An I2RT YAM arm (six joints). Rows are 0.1 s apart.
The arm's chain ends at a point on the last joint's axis. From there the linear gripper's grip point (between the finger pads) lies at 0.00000 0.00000 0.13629 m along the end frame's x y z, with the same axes.
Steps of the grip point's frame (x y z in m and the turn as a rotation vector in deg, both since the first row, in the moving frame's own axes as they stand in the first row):
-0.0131, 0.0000, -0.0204, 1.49, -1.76, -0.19
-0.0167, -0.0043, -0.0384, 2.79, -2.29, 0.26
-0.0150, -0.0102, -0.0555, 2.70, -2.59, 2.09
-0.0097, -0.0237, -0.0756, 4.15, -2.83, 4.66
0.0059, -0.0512, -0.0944, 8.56, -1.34, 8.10
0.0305, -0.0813, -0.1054, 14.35, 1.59, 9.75
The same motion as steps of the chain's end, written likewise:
-0.0089, 0.0035, -0.0203, 1.49, -1.76, -0.19
-0.0113, 0.0023, -0.0381, 2.79, -2.29, 0.26
-0.0090, -0.0037, -0.0552, 2.70, -2.59, 2.09
-0.0034, -0.0136, -0.0751, 4.15, -2.83, 4.66
0.0076, -0.0308, -0.0928, 8.56, -1.34, 8.10
0.0239, -0.0480, -0.1011, 14.35, 1.59, 9.75

